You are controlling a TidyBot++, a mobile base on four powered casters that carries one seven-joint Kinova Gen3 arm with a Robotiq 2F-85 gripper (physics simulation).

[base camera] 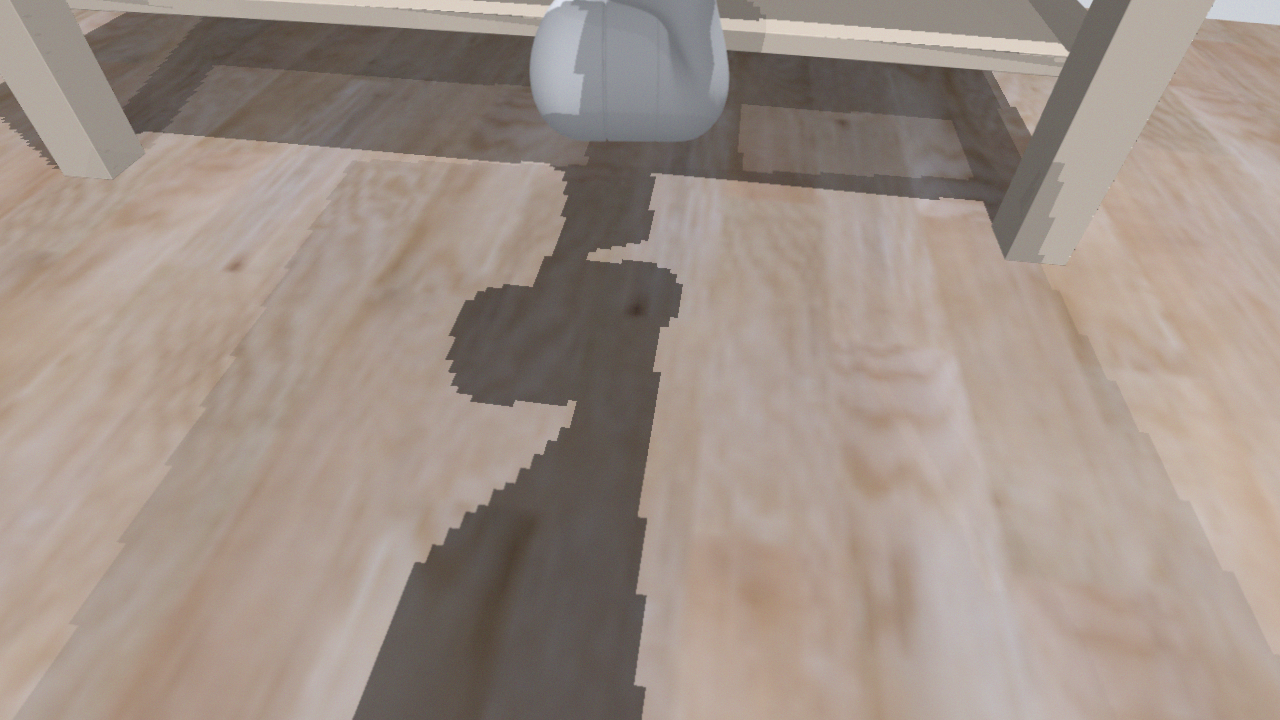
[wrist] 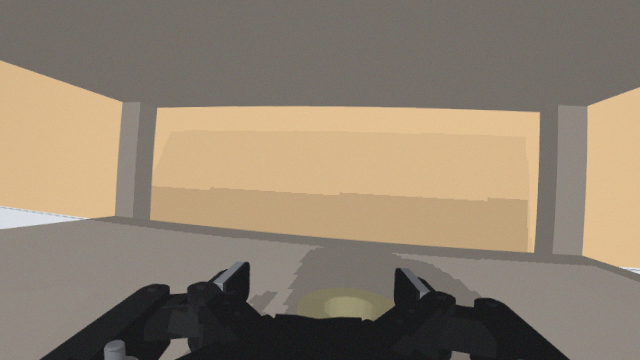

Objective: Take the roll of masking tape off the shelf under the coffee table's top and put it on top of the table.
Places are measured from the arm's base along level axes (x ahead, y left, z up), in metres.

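Pixels of known places: gripper, between the fingertips: [wrist: 321, 281].
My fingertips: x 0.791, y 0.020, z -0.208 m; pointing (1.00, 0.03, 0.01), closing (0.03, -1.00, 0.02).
Behind a point stands the place of what it marks.
The roll of masking tape [wrist: 310, 303] @(x 0.783, y 0.026, z -0.218 m), a dull yellow ring with a paler middle, lies flat on the grey shelf [wrist: 75, 275] @(x 0.845, y 0.246, z -0.246 m) [base camera: 895, 42] @(x 0.635, y -0.182, z -0.247 m). It shows low in the wrist view, its near part hidden behind the gripper's black body. My gripper [wrist: 321, 281] @(x 0.791, y 0.020, z -0.208 m) is open and empty, inside the space between the shelf and the underside of the coffee table's top [wrist: 320, 50] @(x 0.935, y 0.041, z 0.004 m). In the wrist view the roll appears between the two fingers, slightly right of the middle and lower than the fingertips. The gripper and the roll do not show in the base camera view.
Two far table legs [wrist: 131, 160] @(x 1.153, y 0.454, z -0.124 m) [wrist: 569, 180] @(x 1.067, y -0.374, z -0.123 m) frame the back opening, with a tan wall [wrist: 340, 165] @(x 1.304, y 0.006, z -0.103 m) beyond. In the base camera view a rounded grey arm part [base camera: 631, 76] @(x 0.442, y 0.009, z -0.197 m) hangs in front of the shelf edge, between the left front leg [base camera: 76, 107] @(x 0.660, y 0.494, z -0.328 m) and right front leg [base camera: 1074, 143] @(x 0.571, y -0.310, z -0.289 m).
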